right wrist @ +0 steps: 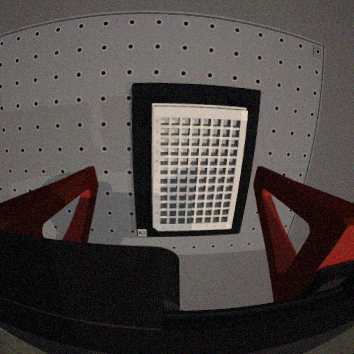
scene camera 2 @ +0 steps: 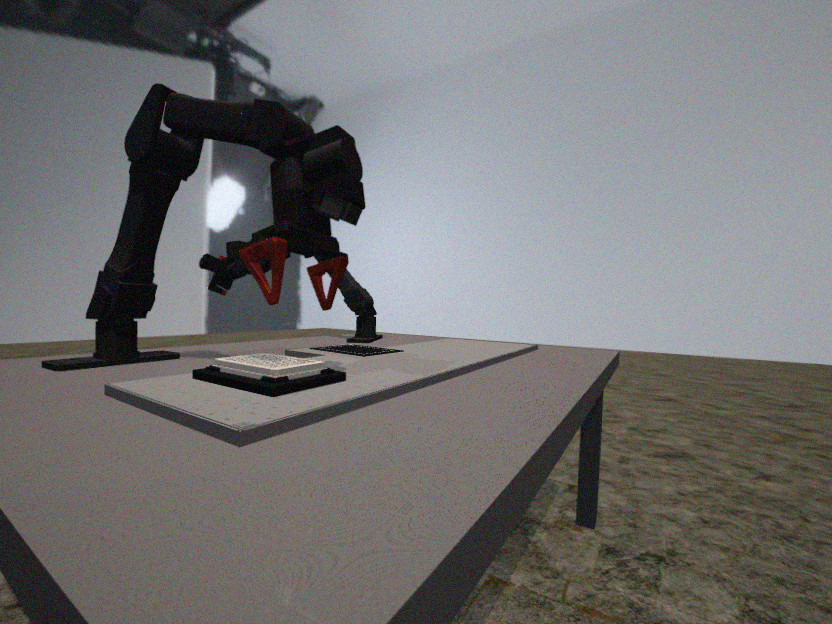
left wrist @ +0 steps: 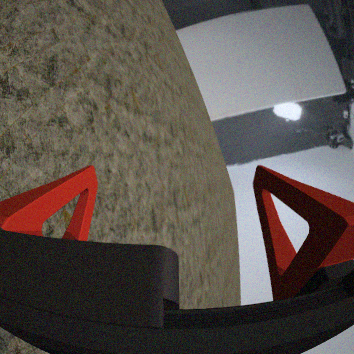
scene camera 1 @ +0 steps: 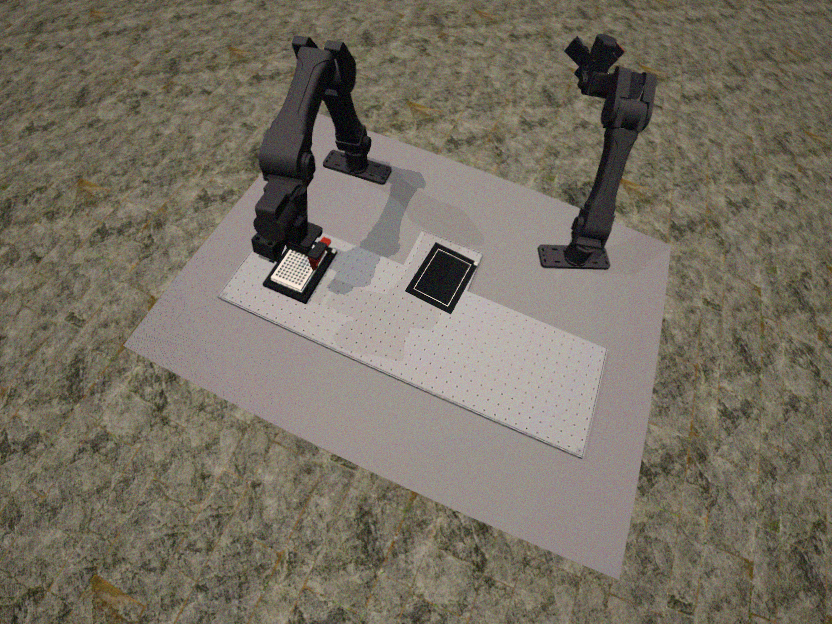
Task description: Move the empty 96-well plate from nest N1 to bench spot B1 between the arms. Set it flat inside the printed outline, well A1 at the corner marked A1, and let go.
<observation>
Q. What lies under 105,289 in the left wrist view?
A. My left gripper.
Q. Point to a white well plate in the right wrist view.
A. At 196,149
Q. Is my right gripper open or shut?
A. Open.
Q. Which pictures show my right gripper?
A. The right wrist view, scene camera 2 and scene camera 1 only.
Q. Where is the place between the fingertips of my right gripper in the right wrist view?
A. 175,174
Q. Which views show the white well plate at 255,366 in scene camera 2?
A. The right wrist view, scene camera 2 and scene camera 1 only.
</observation>
